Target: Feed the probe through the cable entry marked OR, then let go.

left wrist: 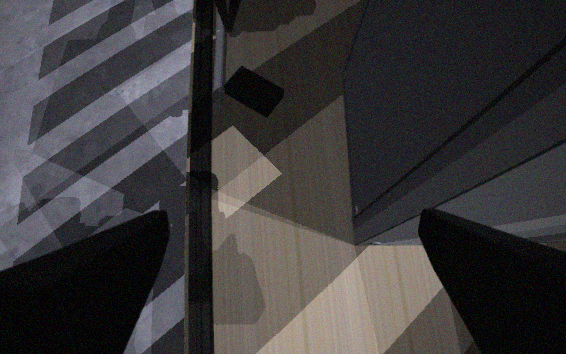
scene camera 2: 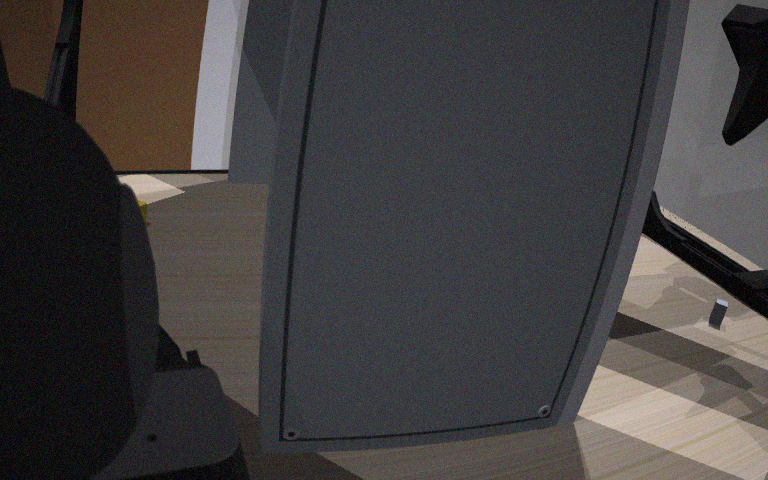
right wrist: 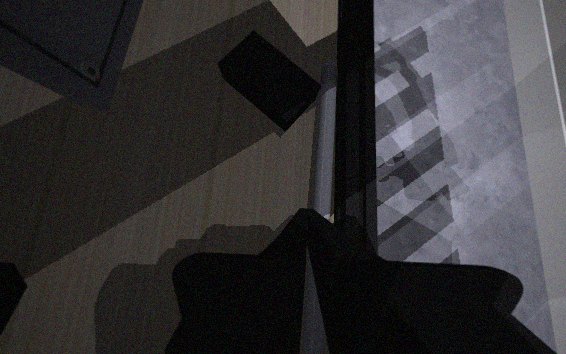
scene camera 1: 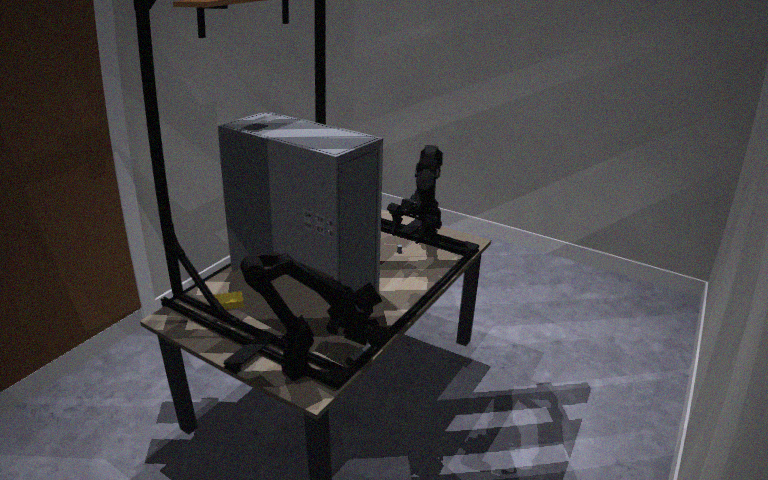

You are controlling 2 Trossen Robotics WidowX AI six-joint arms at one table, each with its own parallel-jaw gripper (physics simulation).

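Places are measured from the left arm's base along level axes (x ahead, y left, z up), in metres.
Pixels of known places: left gripper, fingertip midpoint: (left wrist: 296,222) (scene camera 1: 404,239); right gripper, fingertip midpoint: (left wrist: 228,31) (right wrist: 305,214) (scene camera 1: 365,344); right arm's base, link origin: (scene camera 1: 296,366).
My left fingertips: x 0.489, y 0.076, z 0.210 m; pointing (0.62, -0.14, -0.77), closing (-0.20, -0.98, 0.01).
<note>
Behind a point stands the place of what it marks.
The pale, rod-like probe (left wrist: 220,55) {y 0.096, x 0.757, z -0.005 m} (right wrist: 325,150) {y 0.097, x 0.755, z -0.005 m} lies along the inner side of the black table rail. My right gripper (scene camera 1: 370,333) {y 0.079, x 0.797, z -0.006 m} (right wrist: 305,214) {y 0.079, x 0.797, z -0.006 m} is shut and empty; its fingertips overlap the probe in the right wrist view, and a grey strip shows through the gap behind them. My left gripper (scene camera 1: 396,210) (left wrist: 296,222) {y 0.076, x 0.489, z 0.210 m} is open and empty, above the table at the cabinet's far side; part of it (scene camera 2: 730,133) shows at the right edge of scene camera 2. The grey cabinet (scene camera 1: 300,192) (scene camera 2: 464,226) stands upright. Its cable entries (scene camera 1: 320,222) {y -0.258, x 0.453, z 0.185 m} are small; the OR marking is unreadable.
A black block (left wrist: 255,91) {y 0.062, x 0.692, z -0.003 m} (right wrist: 270,80) {y 0.063, x 0.703, z -0.003 m} lies beside the probe. The rail (left wrist: 202,125) {y 0.131, x 0.659, z -0.005 m} (right wrist: 356,125) {y 0.118, x 0.741, z 0.001 m} runs along the table edge. A yellow object (scene camera 1: 231,300) {y -0.420, x 0.799, z 0.008 m} (scene camera 2: 142,211) {y -0.419, x 0.739, z 0.000 m} lies left of the cabinet, and a small grey peg (scene camera 1: 399,249) {y -0.053, x 0.188, z -0.004 m} (scene camera 2: 718,314) {y -0.052, x 0.187, z -0.005 m} stands right of it.
</note>
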